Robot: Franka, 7 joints.
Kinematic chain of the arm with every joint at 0, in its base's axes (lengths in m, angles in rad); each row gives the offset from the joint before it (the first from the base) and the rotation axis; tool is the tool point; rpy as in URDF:
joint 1: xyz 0 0 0.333 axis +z
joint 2: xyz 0 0 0 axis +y
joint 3: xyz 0 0 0.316 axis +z
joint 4: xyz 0.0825 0 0 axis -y
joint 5: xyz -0.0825 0 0.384 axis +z
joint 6: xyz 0 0 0 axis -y
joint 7: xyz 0.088 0 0 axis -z
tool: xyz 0 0 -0.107 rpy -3.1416 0 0
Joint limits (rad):
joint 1: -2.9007..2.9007
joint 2: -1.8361..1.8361
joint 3: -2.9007..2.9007
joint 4: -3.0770..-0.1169
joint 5: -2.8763..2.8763
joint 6: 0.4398..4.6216
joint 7: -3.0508..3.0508
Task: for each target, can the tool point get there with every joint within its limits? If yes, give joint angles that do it. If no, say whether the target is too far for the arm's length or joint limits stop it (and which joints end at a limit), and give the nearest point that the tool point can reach.
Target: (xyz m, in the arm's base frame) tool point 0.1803 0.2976 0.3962
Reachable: yes | joints -0.6870 0.2670 1.9200 -2.2504 -0.4289 0.8042 0.8308
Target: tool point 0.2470 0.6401 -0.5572
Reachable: no: too far | nearest point 0.1946 0.5044 -0.2943 | short by 0.300 m
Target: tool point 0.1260 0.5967 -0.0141
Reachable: yes | joints 1.1569 1.3359 0.4939 -1.4962 -2.1210 1.0619 2.3545
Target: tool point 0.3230 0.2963 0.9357
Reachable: yes | joints 0.5596 0.3918 0.0839 -0.7323 -0.4965 4.1764 -0.1160
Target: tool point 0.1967 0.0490 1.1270
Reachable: yes | joints -0.7265 -0.4446 0.3027 -0.9992 1.6136 2.2563 -1.4597
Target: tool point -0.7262 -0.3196 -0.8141
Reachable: no: too far | nearest point -0.4830 -0.2126 -0.3012 | short by 0.578 m
